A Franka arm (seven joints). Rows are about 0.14 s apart.
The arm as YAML. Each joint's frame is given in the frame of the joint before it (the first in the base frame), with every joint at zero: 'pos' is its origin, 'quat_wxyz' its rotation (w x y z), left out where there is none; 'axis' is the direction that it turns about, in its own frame. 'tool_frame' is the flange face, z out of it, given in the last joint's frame.
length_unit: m
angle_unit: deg
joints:
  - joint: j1
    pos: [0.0, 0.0, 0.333]
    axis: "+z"
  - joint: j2
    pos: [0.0, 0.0, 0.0]
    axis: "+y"
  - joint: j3
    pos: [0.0, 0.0, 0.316]
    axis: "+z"
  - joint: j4
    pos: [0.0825, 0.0, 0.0]
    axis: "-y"
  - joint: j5
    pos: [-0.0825, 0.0, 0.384]
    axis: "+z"
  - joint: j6
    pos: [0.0, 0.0, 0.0]
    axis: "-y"
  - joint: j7
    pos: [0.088, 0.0, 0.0]
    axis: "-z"
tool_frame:
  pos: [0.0, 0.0, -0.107]
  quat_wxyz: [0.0, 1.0, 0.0, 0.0]
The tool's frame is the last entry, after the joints.
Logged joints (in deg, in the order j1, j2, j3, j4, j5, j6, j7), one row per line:
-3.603, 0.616, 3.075, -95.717, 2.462, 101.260, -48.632
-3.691, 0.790, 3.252, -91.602, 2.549, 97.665, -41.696
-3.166, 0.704, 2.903, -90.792, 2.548, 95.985, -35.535
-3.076, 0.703, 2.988, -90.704, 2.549, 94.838, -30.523
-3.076, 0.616, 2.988, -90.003, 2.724, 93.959, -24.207
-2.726, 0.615, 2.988, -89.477, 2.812, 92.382, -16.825
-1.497, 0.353, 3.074, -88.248, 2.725, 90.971, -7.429
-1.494, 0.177, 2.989, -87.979, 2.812, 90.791, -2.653
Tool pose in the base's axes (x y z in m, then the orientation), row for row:
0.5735, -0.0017, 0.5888, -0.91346, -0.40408, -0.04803, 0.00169
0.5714, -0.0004, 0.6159, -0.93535, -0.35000, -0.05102, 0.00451
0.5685, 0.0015, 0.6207, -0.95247, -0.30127, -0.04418, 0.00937
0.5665, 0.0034, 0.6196, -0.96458, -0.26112, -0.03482, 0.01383
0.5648, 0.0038, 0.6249, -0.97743, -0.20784, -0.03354, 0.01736
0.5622, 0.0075, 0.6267, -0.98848, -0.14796, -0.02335, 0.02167
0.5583, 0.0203, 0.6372, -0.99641, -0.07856, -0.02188, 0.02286
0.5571, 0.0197, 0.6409, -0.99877, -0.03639, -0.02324, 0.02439
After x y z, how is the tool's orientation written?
As a quaternion, x y z w.
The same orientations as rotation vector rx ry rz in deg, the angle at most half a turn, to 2 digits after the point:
-164.25, -72.66, -8.64
-167.88, -62.82, -9.16
-170.43, -53.91, -7.91
-172.11, -46.59, -6.21
-174.02, -37.00, -5.97
-175.51, -26.27, -4.15
-176.79, -13.94, -3.88
-177.04, -6.45, -4.12

